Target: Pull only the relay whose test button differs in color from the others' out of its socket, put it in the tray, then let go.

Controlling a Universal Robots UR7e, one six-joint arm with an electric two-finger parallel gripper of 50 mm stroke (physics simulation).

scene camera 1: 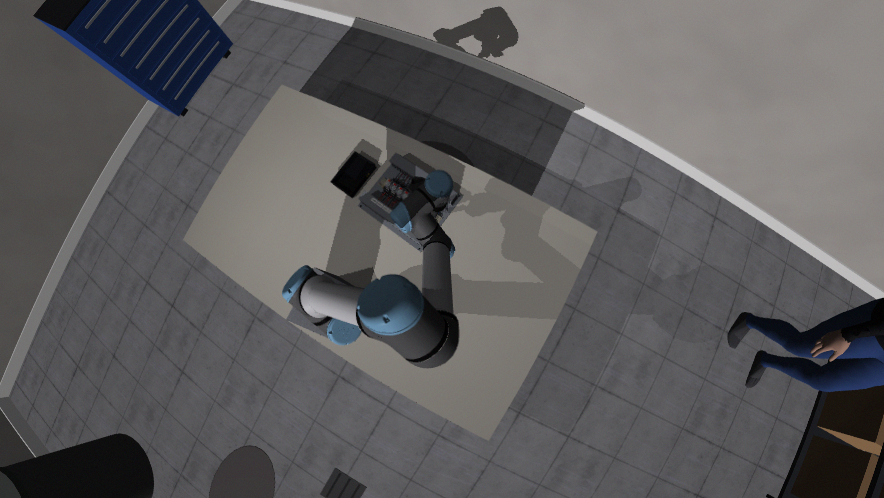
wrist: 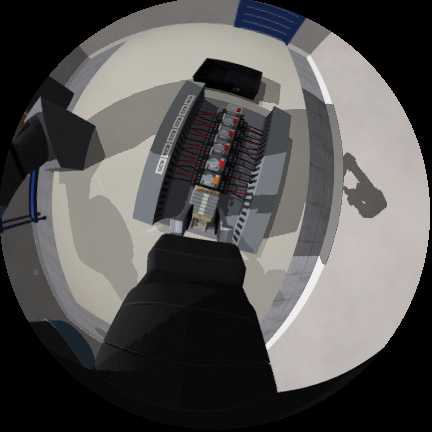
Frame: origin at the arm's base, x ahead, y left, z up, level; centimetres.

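Where they show: gripper, fingertip midpoint: [wrist: 203,213].
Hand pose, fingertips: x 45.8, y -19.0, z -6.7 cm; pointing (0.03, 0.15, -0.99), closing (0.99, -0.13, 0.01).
Note:
Things, the pixels of their top centre, and the offset from my fingertips.
- relay with an orange test button, middle of its top: [wrist: 210,178] dx +0.9, dy +5.0, dz -2.8 cm
- black tray, middle of its top: [wrist: 229,71] [scene camera 1: 352,172] dx +4.5, dy +35.7, dz -6.2 cm
A relay with an orange test button [wrist: 210,180] sits in its socket at the near end of a row in the wrist view. Several other relays [wrist: 219,148] beyond it have red buttons and also sit in the row. The row also shows, small, in the scene view. A black tray [wrist: 220,86] [scene camera 1: 343,186] lies beyond the far end of the row. My gripper [wrist: 203,213] is open, on the near side of the orange-button relay. Its fingers stand apart over the grey and tan terminal blocks [wrist: 204,200], with no relay between them. In the scene view the arm hides the fingers.
Grey ducts [wrist: 167,155] [wrist: 280,130] with raised walls flank the relay row, and red and dark wires run to the sockets. The left duct bears white labels. A blue cabinet [scene camera 1: 151,49] and a person's legs [scene camera 1: 798,346] are away from the table.

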